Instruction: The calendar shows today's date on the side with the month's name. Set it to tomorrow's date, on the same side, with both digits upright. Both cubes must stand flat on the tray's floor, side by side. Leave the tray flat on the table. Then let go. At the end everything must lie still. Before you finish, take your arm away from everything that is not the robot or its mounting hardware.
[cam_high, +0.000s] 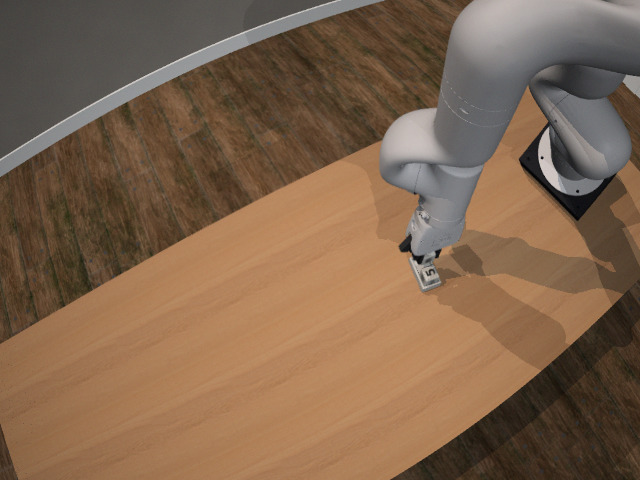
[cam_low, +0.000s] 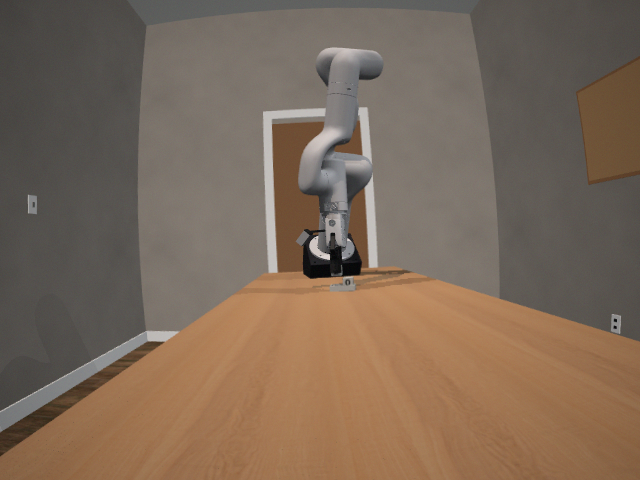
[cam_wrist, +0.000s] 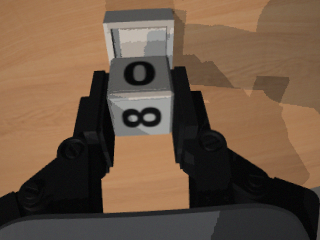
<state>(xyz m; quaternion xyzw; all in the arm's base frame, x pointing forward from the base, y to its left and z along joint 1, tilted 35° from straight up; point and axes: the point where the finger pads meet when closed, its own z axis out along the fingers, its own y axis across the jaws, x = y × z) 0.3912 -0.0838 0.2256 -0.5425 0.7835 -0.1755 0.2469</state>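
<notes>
My gripper is now 2 cm to the right of the calendar tray and 7 cm above it. From my hand the other things lie so: white digit cube: 2 cm below.
</notes>
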